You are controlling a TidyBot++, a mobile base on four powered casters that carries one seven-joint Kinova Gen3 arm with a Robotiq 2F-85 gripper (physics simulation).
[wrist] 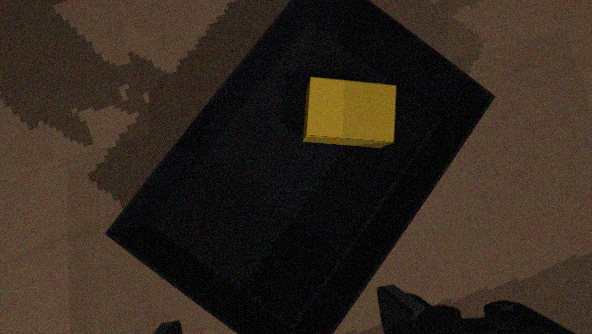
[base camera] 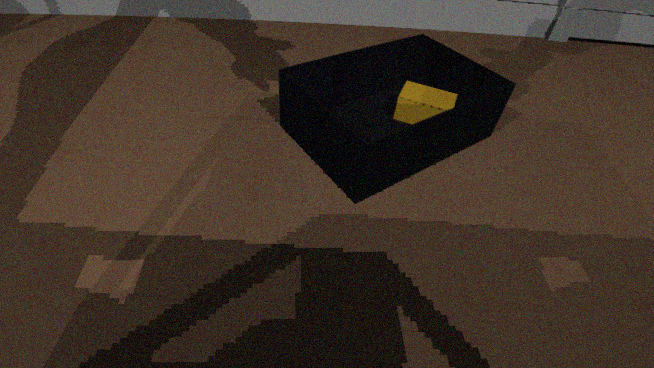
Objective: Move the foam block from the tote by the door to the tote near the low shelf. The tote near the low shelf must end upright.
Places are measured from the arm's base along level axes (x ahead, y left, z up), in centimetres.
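Pixels of known places: gripper, fingertip midpoint: (wrist: 283, 326).
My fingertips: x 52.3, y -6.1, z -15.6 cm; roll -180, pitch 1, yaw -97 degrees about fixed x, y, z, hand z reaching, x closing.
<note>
Ahead of a thing's pixels: the offset from my fingertips to its top centre. Level surfaces: height alone.
The yellow foam block @[dx +11.9, dy -11.2, dz -19.3 cm] (base camera: 426, 101) (wrist: 351, 110) lies inside a black tote @[dx +7.5, dy -5.0, dz -14.1 cm] (base camera: 345, 165) (wrist: 167, 252), towards one end of it. The tote stands upright on the brown floor and is turned at an angle in both views. My gripper (wrist: 280, 311) is open, with its two fingertips wide apart at the bottom edge of the wrist view. It is above the tote, and the block is ahead of the fingers, apart from them. The gripper does not show in the base camera view. The tote near the low shelf does not show in either view.
A pale wall (base camera: 400, 14) runs along the top of the base camera view, behind the tote, with a door-frame edge at the upper right. Dark shadows of the arm and base lie across the brown floor @[dz -24.1 cm] (base camera: 150, 175) (wrist: 525, 175).
</note>
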